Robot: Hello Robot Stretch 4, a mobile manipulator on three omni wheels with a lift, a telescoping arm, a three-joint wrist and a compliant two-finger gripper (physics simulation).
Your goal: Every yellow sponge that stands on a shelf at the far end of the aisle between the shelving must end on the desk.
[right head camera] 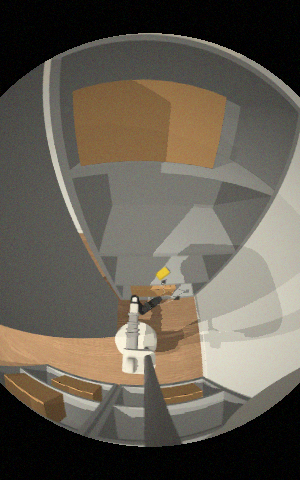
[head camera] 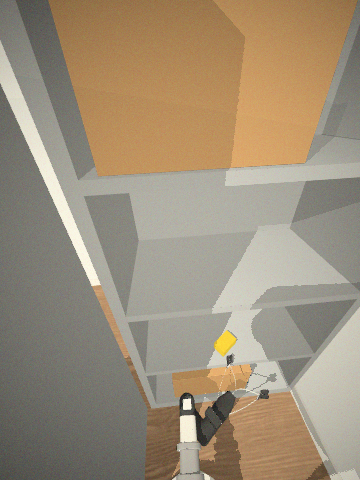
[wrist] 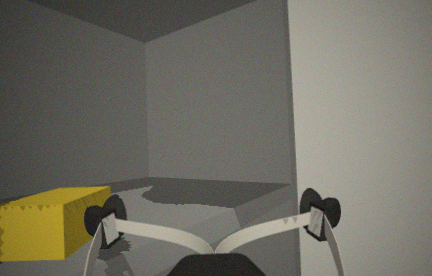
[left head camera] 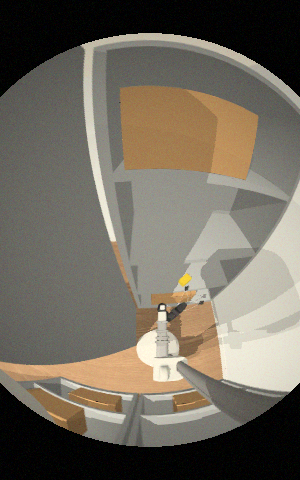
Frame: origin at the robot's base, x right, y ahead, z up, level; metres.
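Seen in the pictures: gripper, fingertip midpoint: [right head camera: 172, 287] [head camera: 248, 371] [wrist: 213, 208] [left head camera: 195, 293].
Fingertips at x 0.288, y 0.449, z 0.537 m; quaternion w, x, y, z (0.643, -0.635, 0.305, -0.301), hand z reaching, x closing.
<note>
Pixels of each thing's top centre, then the offset from my fingertips to it.
- yellow sponge at its top centre: [wrist: 60, 194] [head camera: 225, 340] [right head camera: 162, 272] [left head camera: 184, 278] dy +0.136, dx -0.077, dz +0.014 m
- large orange-brown box at its top centre: [head camera: 195, 6] [right head camera: 149, 91] [left head camera: 186, 101] dy +0.205, dx -0.234, dz +1.153 m
- smaller box at its top centre: [head camera: 207, 348] [right head camera: 152, 275] [left head camera: 172, 282] dy +0.210, dx -0.149, dz -0.218 m
A yellow sponge [head camera: 225, 342] [left head camera: 185, 279] [right head camera: 163, 273] [wrist: 35, 230] stands on a low shelf of the grey shelving. In the wrist view it is at the lower left, cut off by the view's edge, and partly behind the left fingertip. My gripper [head camera: 247, 376] [left head camera: 194, 295] [right head camera: 170, 290] [wrist: 213, 208] is open and empty. Its left fingertip is close to the sponge's right side; whether they touch I cannot tell. The sponge lies outside the gap between the fingers. The right fingertip is near the shelving's right side and the pale wall. The desk does not show.
The grey shelving [head camera: 160, 185] holds a large orange-brown box [head camera: 165, 100] high up and a smaller box [head camera: 200, 382] at the bottom. A pale wall [head camera: 330, 390] [wrist: 360, 125] borders the right. A dark grey panel [head camera: 50, 300] stands left. More boxes [left head camera: 95, 399] sit in shelving behind.
</note>
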